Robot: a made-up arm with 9 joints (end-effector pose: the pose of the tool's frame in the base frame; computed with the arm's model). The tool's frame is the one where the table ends.
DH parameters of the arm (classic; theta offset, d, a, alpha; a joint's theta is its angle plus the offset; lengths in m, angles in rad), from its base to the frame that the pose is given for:
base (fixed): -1.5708 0.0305 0 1.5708
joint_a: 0 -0.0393 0.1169 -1.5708
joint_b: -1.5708 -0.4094 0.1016 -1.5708
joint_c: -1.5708 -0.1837 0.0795 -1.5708
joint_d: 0 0.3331 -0.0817 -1.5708
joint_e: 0 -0.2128 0.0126 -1.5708
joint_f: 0 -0.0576 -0.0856 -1.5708
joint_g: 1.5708 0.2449 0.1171 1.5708
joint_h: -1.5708 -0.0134 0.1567 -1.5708
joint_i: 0 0.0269 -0.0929 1.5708
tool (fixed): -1.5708 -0.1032 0 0
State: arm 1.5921 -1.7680 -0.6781 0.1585 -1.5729 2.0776 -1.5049 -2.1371 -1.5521
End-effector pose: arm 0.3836 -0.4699 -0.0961 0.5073 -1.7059 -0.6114
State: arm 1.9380 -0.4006 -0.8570 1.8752 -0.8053 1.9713 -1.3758 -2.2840 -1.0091
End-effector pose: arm -0.2212 -0.0159 0.2913 -2.6179 -0.4405 -1.5157
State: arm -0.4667 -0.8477 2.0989 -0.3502 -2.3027 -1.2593 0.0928 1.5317 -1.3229
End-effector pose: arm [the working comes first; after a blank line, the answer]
Working (the frame after each row of the table, in the pose's form):
after base (fixed): 0.0000 0.0000 0.0305 1.2092 -1.2092 -1.2092
after joint_a: 0.0393 -0.1044 -0.0221 0.3659 0.3659 -1.5396
after joint_b: -0.0279 0.1478 -0.3534 -0.5586 -2.0102 1.2381
after joint_c: 0.0644 0.3204 -0.3114 1.2751 2.5455 0.2862
after joint_d: 0.2403 0.2922 -0.6044 0.2361 1.6284 1.9021
after joint_e: 0.1420 0.1112 -0.6591 -2.6133 0.6407 0.6868
after joint_f: 0.1013 0.0265 -0.6164 2.0775 0.8006 0.4820
after joint_g: 0.2798 -0.1728 -0.6629 -1.6232 -0.0722 -1.4535
after joint_h: 0.3130 -0.2575 -0.5346 2.2586 -1.1347 1.3067
after joint_i: 0.2549 -0.3204 -0.5795 -2.3254 -0.8116 -0.1790

0.2635 -0.3853 -0.4997 -1.1534 -2.3900 -0.7936
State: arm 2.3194 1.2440 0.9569 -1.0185 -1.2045 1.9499 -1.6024 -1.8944 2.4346
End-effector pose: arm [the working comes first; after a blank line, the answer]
Working (the frame after each row of the table, in the pose's form):
after base (fixed): 0.0000 0.0000 0.0305 1.2092 -1.2092 -1.2092
after joint_a: 0.0393 0.0796 0.1161 -1.7357 -1.7357 -0.7567
after joint_b: 0.0067 -0.1549 0.4653 1.5054 0.8249 2.0999
after joint_c: -0.1882 -0.1196 0.4360 -0.0073 -0.3426 1.8041
after joint_d: -0.3044 -0.2512 0.7306 -1.3286 -0.8155 0.4019
after joint_e: -0.1503 -0.3984 0.7377 -1.8175 -0.7477 -1.6764
after joint_f: -0.2452 -0.3837 0.7753 -2.7696 1.1366 0.6090
after joint_g: -0.2477 -0.4024 0.5045 -1.3747 0.8832 -0.2525
after joint_h: -0.3720 -0.3070 0.5183 0.1264 0.0304 2.4013
after joint_i: -0.3809 -0.2152 0.5475 1.2074 -1.0353 -1.1756

-0.2790 -0.2021 0.5374 2.0555 0.1578 -2.2701
